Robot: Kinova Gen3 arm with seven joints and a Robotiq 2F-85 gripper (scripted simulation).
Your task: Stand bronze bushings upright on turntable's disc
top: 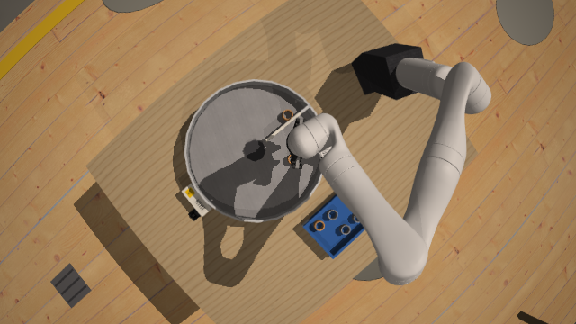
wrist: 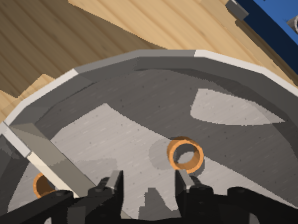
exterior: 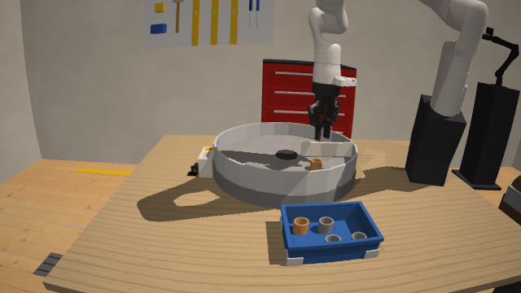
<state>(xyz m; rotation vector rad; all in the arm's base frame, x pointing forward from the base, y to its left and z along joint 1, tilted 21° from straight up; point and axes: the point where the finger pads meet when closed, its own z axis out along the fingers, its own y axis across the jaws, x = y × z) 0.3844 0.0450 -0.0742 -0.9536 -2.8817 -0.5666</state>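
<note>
The blue crate lies 28 cm to the left of my hand, 12 cm below it and 1 cm behind it. From my hand the other things lie so: grey turntable disc (10 cm ahead, 9 cm below, 5 cm to the right).
</note>
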